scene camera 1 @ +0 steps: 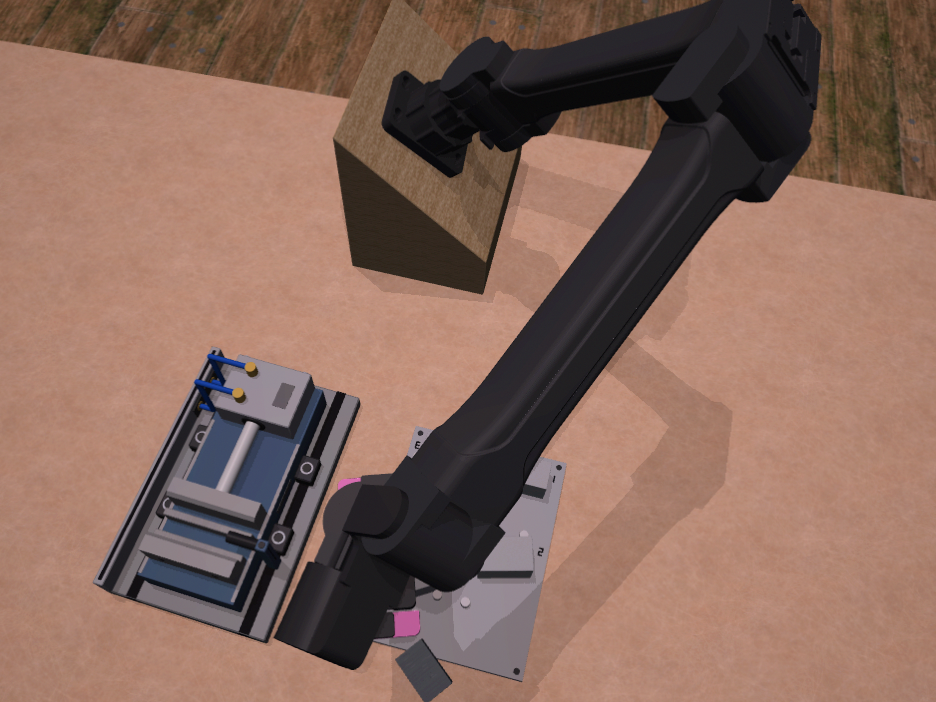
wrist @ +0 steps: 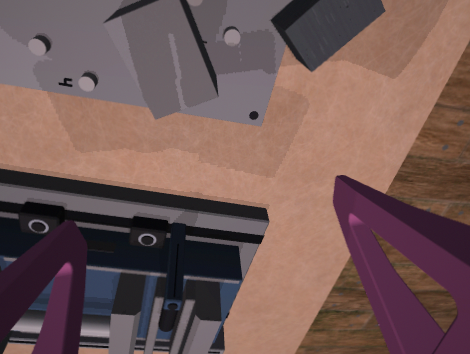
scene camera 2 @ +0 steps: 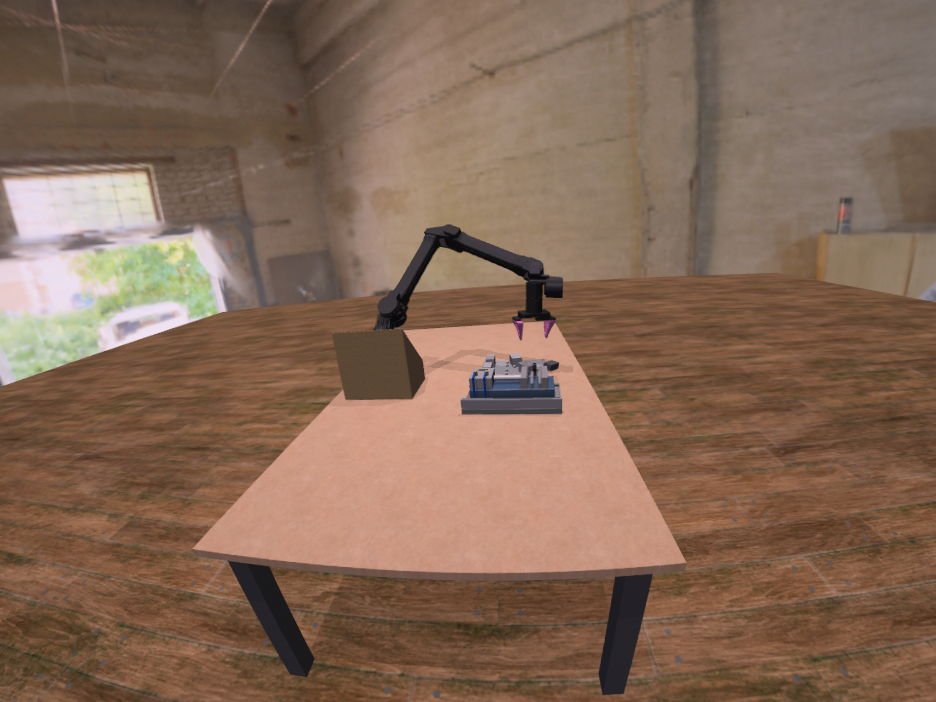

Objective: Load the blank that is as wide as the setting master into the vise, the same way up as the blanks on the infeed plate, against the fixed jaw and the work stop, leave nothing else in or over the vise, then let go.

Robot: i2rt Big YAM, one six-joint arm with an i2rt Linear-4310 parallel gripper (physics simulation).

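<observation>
The vise has two grey jaws, the screw-side one and the end one. Thin strips and the stop arm lie between them; no blank shows there. The infeed plate holds grey blocks, one near mark 2, one near mark 1, and one across its edge in the wrist view. A dark block is beside the plate. My gripper is open and empty, above plate and vise.
Round pegs stand on the plate. Blue tubes with brass fittings rise at the vise's far end. The wooden arm base stands behind. The forearm hides part of the plate in scene camera 1. The table edge runs beyond one finger.
</observation>
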